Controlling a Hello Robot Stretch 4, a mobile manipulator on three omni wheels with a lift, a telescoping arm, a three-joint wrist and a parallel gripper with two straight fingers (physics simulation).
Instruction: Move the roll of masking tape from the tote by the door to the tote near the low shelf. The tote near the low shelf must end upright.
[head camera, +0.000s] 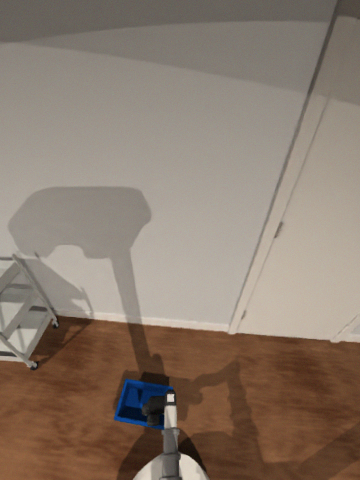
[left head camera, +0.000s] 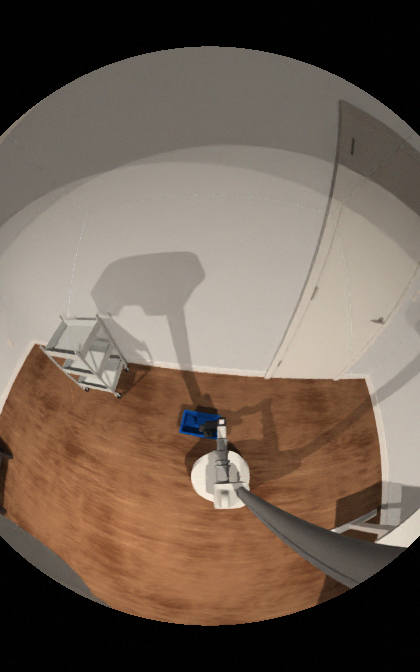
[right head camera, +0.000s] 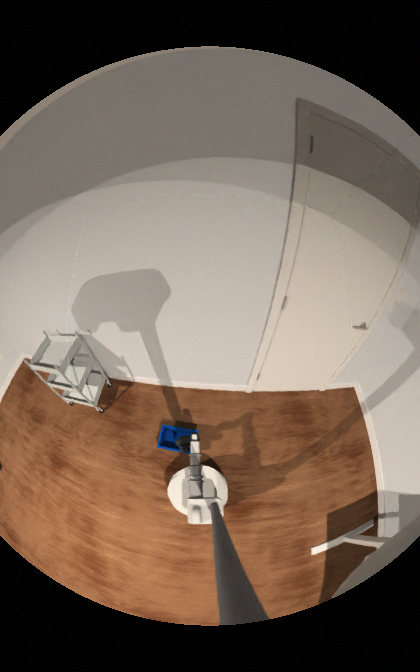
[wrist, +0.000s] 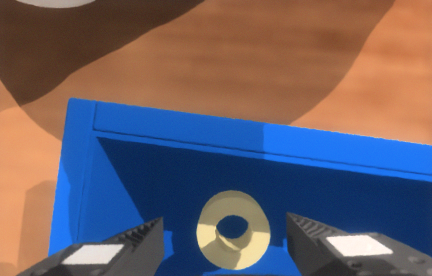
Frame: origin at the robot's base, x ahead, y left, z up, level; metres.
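Seen in the pictures: gripper, fingertip midpoint: (wrist: 224, 233).
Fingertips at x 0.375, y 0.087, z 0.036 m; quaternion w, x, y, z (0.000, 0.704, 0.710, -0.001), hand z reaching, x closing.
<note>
A point is followed by its place in that frame.
A blue tote (head camera: 149, 383) @(x 0.510, y 0.131, z 0.093 m) (left head camera: 183, 422) (right head camera: 161, 437) (wrist: 175, 122) @(x 0.306, y 0.067, z 0.092 m) stands upright on the floor in front of the robot's base, near the door. In the wrist view a pale yellow roll of masking tape (wrist: 259, 232) @(x 0.386, y 0.114, z 0.004 m) lies in it with its hole facing the camera. The roll does not show in the head views. My gripper (head camera: 153, 410) @(x 0.375, y 0.087, z 0.037 m) (left head camera: 208, 428) (right head camera: 184, 443) (wrist: 224, 233) @(x 0.375, y 0.087, z 0.037 m) is over the tote and open. In the wrist view the roll shows between the two fingers, with a gap on each side. The tote near the low shelf does not show.
A grey three-tier cart (head camera: 34, 285) @(x 0.967, y 0.911, z 0.471 m) (left head camera: 112, 341) (right head camera: 93, 358) stands left of the tote by the wall. A closed door (head camera: 310, 250) @(x 0.851, y -0.735, z 0.879 m) (left head camera: 350, 300) (right head camera: 320, 300) is at the right. White legs (left head camera: 355, 521) (right head camera: 342, 537) of some furniture stand at the lower right.
</note>
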